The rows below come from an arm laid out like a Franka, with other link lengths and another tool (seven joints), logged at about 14 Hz.
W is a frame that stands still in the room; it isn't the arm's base.
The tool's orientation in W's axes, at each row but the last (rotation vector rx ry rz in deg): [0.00 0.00 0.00]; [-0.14 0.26 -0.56]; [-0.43 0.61 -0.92]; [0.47 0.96 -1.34]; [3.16 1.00 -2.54]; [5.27 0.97 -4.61]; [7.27 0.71 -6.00]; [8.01 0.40 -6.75]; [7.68 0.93 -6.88]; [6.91 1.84 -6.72]
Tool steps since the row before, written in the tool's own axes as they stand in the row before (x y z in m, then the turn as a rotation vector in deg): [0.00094 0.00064 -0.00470 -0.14 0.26 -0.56]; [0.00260 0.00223 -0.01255 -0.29 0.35 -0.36]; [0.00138 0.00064 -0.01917 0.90 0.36 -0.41]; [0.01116 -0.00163 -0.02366 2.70 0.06 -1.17]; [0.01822 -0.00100 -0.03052 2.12 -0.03 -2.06]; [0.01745 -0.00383 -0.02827 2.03 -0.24 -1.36]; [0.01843 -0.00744 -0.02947 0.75 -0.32 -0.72]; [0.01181 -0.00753 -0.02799 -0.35 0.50 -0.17]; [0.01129 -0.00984 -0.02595 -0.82 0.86 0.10]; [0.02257 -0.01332 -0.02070 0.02 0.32 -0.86]
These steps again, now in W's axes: [0.00094 0.00064 -0.00470 -0.14 0.26 -0.56]; [0.00256 0.00217 -0.01257 -0.29 0.35 -0.36]; [0.00118 0.00048 -0.01919 0.90 0.34 -0.42]; [0.01072 -0.00169 -0.02386 2.68 0.01 -1.21]; [0.01766 -0.00010 -0.03086 2.08 -0.01 -2.10]; [0.01671 -0.00258 -0.02885 1.99 -0.27 -1.42]; [0.01738 -0.00550 -0.03052 0.71 -0.30 -0.77]; [0.01088 -0.00488 -0.02894 -0.29 0.56 -0.09]; [0.00981 -0.00753 -0.02729 -0.71 0.93 0.23]; [0.02031 -0.01320 -0.02299 0.04 0.42 -0.82]
